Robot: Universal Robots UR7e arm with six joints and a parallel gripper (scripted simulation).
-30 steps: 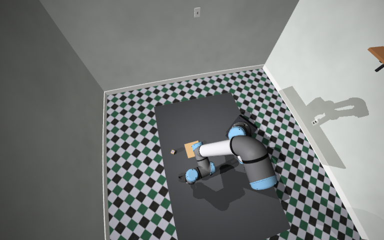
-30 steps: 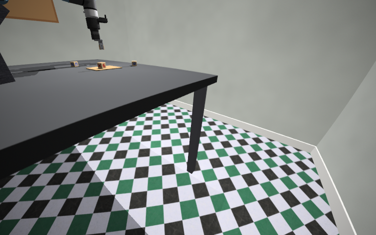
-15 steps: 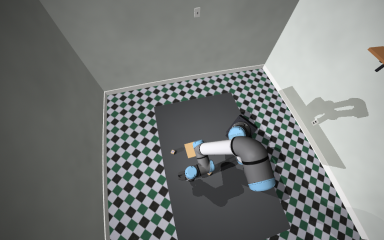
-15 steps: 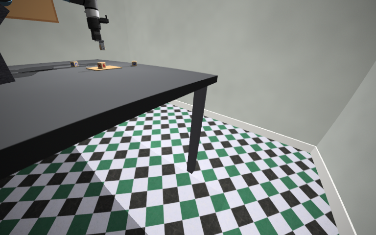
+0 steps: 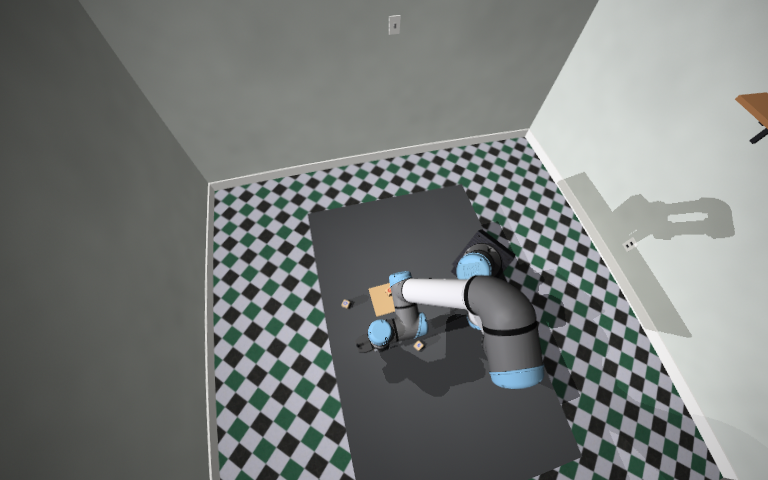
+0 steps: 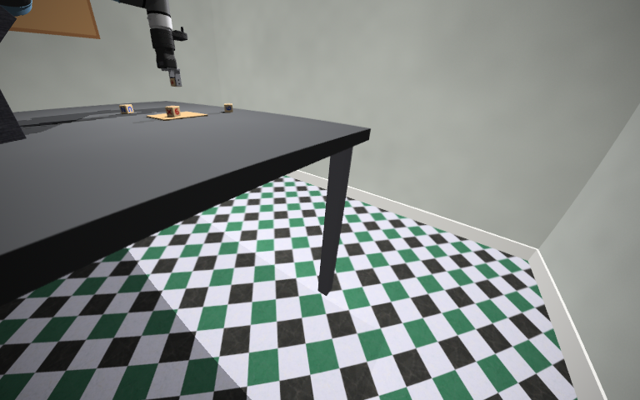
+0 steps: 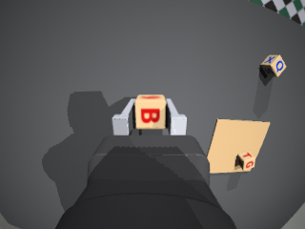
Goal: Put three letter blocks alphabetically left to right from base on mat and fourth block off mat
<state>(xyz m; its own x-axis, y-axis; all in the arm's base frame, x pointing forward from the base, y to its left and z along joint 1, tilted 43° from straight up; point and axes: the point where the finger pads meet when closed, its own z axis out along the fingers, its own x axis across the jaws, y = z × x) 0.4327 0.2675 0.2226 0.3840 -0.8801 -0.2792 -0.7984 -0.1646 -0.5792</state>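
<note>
The mat is 30 mm behind my hand, 240 mm to the right of it and 110 mm below it. Round my hand: G block: 40 mm behind, 270 mm to the right, 90 mm below.
</note>
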